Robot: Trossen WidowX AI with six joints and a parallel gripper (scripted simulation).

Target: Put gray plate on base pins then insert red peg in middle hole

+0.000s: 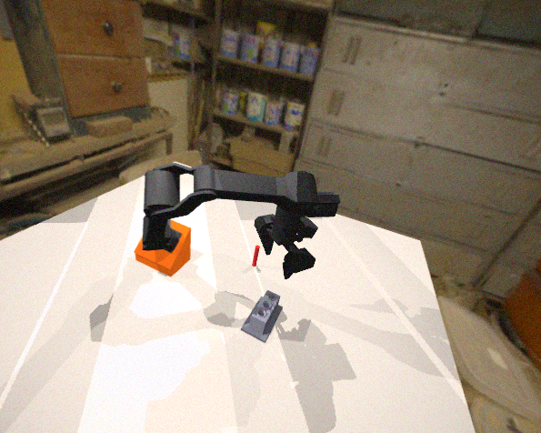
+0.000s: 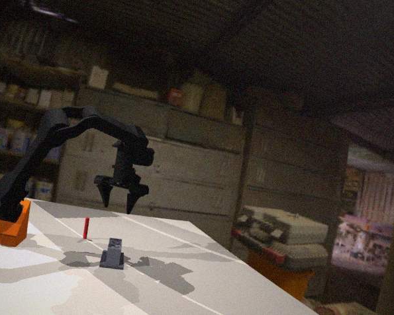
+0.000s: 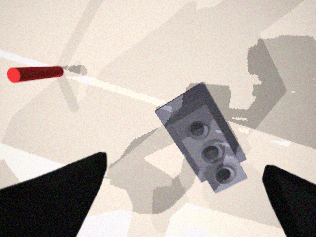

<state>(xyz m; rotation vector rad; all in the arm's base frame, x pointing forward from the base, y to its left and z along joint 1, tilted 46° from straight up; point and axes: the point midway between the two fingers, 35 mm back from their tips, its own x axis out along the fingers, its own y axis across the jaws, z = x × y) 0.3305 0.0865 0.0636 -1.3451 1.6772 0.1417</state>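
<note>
Right now my gripper tip is 120 mm to the right of the red peg, 110 mm above it and 100 mm past it. Round my gripper tip: gray plate: 110 mm below, 50 mm to the right, 10 mm ahead; base: 140 mm below, 50 mm to the right, 10 mm ahead.
</note>
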